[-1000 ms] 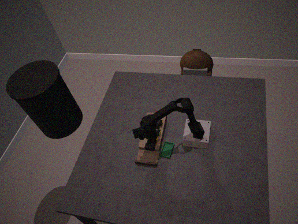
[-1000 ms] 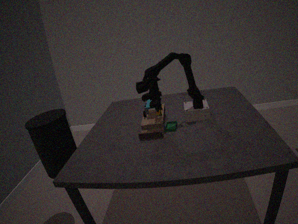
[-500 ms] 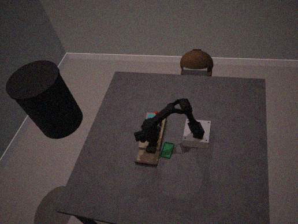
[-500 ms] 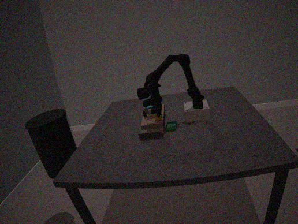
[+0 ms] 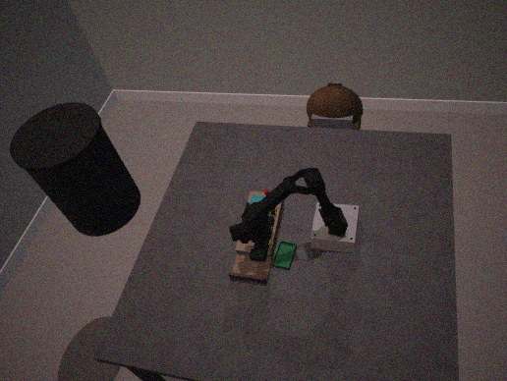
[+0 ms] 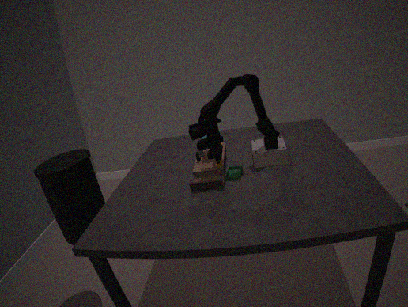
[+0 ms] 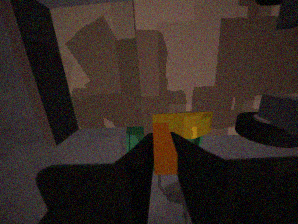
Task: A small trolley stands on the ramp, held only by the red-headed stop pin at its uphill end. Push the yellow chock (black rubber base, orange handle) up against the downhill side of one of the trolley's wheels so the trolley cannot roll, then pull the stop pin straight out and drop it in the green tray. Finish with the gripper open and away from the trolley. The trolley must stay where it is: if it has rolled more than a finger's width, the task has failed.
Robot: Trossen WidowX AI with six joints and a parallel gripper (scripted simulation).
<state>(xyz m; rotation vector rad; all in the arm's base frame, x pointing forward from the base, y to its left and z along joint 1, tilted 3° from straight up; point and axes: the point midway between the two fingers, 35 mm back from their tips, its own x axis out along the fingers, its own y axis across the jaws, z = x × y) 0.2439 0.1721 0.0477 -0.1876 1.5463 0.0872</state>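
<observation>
Right now my gripper tip is 80 mm short of the red-headed stop pin, 220 mm to the left of it and 40 mm below it. Also, from my gripper tip: tan ramp: 80 mm ahead, 120 mm to the right, 40 mm below; green tray: 60 mm behind, 30 mm to the right, 90 mm below; yellow chock: 10 mm ahead, 20 mm to the right, 10 mm below.
</observation>
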